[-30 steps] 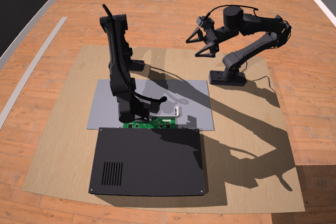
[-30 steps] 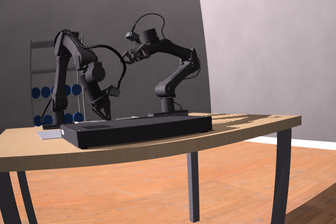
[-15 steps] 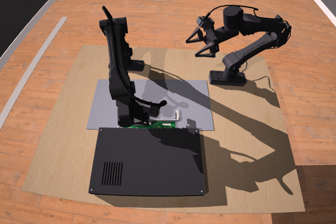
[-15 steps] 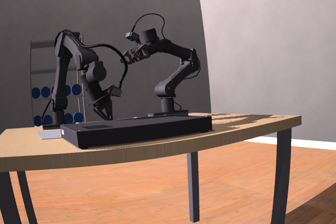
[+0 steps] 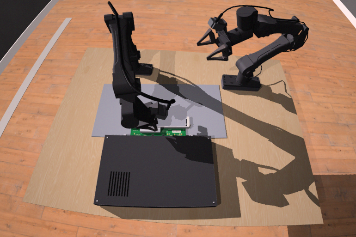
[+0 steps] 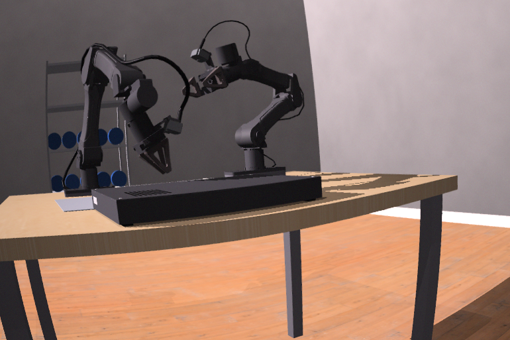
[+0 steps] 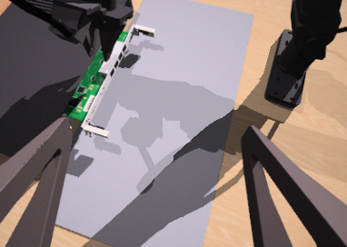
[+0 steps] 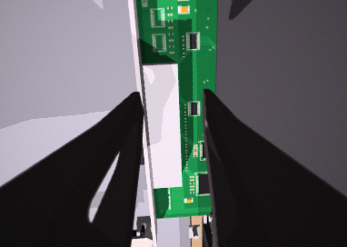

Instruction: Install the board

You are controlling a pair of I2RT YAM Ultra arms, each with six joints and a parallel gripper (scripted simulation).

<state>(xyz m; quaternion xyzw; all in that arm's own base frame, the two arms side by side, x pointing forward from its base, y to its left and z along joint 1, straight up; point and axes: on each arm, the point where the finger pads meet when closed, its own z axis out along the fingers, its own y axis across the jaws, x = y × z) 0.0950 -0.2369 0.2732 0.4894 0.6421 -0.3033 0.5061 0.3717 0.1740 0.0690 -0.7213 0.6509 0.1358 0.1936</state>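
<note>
The green board lies 10 mm behind my right hand and 40 mm below it. Also, from my right hand: grey mat (130 mm behind, 20 mm to the right, 90 mm below); then black enclosure (140 mm ahead, 30 mm to the left, 50 mm below).
</note>
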